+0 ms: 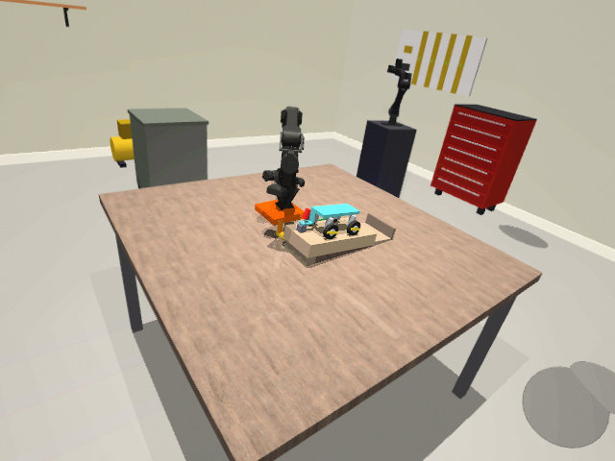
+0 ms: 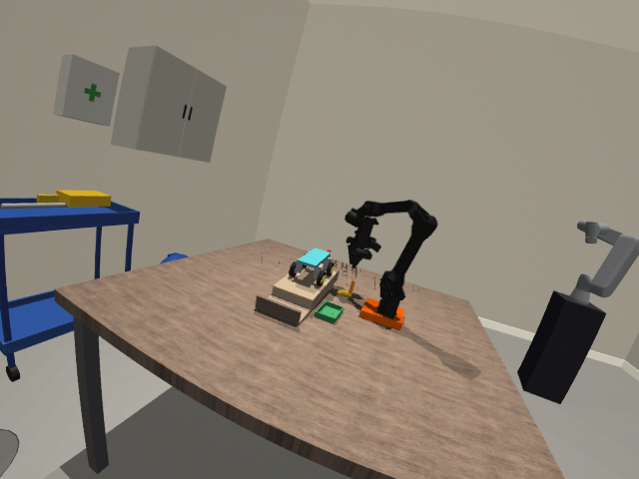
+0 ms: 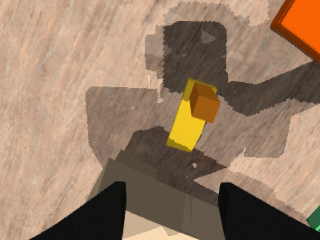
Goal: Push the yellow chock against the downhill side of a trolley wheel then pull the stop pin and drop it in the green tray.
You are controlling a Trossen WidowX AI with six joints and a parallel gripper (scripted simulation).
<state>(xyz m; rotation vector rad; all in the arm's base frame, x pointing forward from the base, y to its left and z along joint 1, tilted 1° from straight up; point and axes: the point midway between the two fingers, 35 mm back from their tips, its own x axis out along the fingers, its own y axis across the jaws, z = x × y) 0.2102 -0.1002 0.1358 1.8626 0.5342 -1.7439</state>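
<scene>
Right now my gripper tip is 1 cm past the yellow chock, 1 cm to the right of it and 11 cm above it. The rest, counted from my gripper tip: red-headed stop pin 10 cm ahead, 3 cm to the left; tan ramp 10 cm ahead, 15 cm to the left, 8 cm below; trolley 10 cm ahead, 15 cm to the left, 1 cm below.
</scene>
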